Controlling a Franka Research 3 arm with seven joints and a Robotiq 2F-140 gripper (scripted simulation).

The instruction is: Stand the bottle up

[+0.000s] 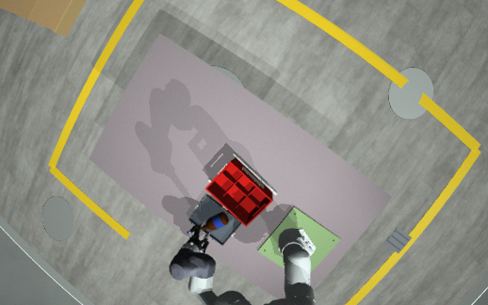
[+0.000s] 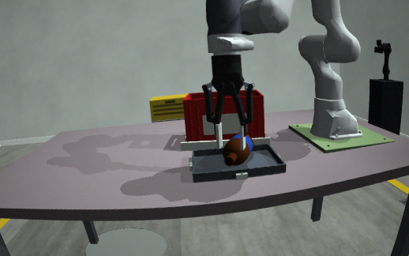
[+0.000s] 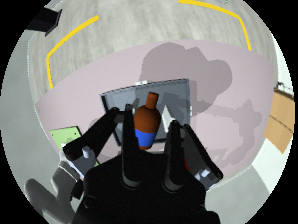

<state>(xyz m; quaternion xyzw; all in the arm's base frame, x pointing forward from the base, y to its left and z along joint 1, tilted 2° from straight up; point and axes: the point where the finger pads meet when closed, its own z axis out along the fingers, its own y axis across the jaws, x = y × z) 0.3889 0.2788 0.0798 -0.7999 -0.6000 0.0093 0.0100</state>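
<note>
The glass bottle is 10 mm behind my hand, 50 mm to the right of it and 60 mm below it. The rest, counted from my hand: tray: 10 mm behind, 50 mm to the right, 90 mm below; then red crate: 20 mm ahead, 310 mm to the right, 20 mm below.
</note>
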